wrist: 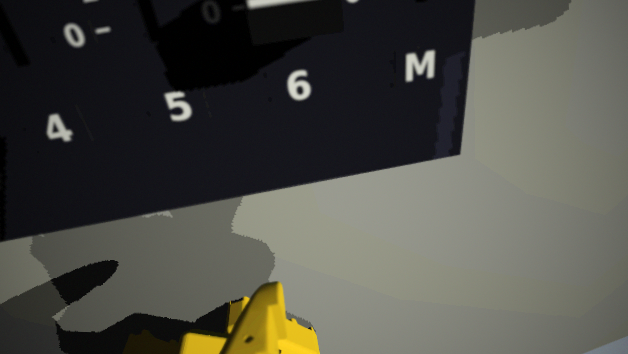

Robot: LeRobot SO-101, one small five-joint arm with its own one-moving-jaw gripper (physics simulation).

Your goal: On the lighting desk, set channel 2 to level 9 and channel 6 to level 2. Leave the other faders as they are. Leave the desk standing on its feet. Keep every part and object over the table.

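Frame: origin at the arm's base, x back, y right, z up, level; millimetres.
Seen in the pictures: end effector, tool point: [283, 302]; arm's base, origin of the base link: [209, 343].
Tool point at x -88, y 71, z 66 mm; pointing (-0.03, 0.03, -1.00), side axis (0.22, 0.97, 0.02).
Observation:
Offsets run from my tool point to a thing's top centre. "pt": to the spot under its first point. Level surfaces: height alone.
The dark lighting desk {pt dx -29, dy +15, dz -11 mm} [300, 145] fills the upper left of the wrist view, its near edge slanting up to the right. The printed labels 4, 5, 6 and M show along it. The channel 6 fader cap {pt dx -51, dy +20, dz +2 mm} [297, 22] is cut by the top edge of the view, above the label 6, with its white line at the very top. The channel 2 fader does not show. My gripper's yellow fixed jaw [272, 295] is at the bottom centre, off the near edge of the desk and apart from the cap. The moving jaw is swung out of the picture, so the gripper is open and empty.
The grey-beige table top {dz -66 mm} [425, 240] lies in front of and to the right of the desk. Dark shadows of the arm fall on the table at the lower left and on the desk around the channel 6 cap. A pale bluish area shows at the bottom right corner.

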